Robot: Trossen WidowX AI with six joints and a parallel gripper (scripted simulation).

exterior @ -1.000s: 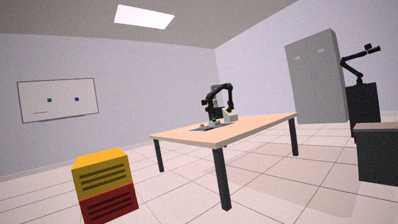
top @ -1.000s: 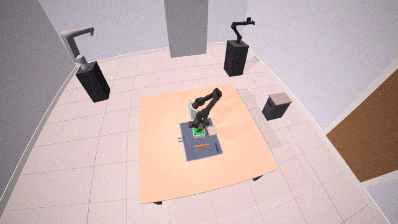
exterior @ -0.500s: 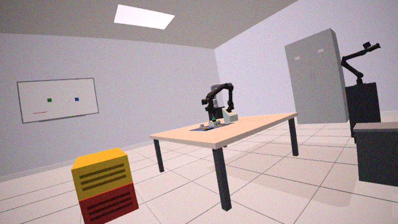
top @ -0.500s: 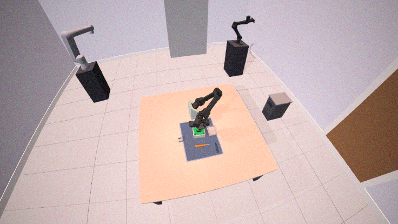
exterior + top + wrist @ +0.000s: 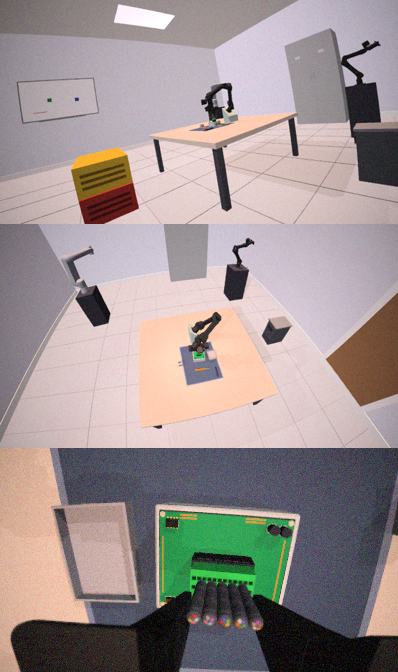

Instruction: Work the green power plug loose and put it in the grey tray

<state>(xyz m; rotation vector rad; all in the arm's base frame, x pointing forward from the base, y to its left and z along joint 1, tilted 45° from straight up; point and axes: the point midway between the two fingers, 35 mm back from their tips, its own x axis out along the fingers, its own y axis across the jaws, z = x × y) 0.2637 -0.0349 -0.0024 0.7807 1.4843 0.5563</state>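
The green power plug lies 30 mm below my gripper tip. The rest, counted from my gripper tip: blue mat (120 mm below, 50 mm ahead).
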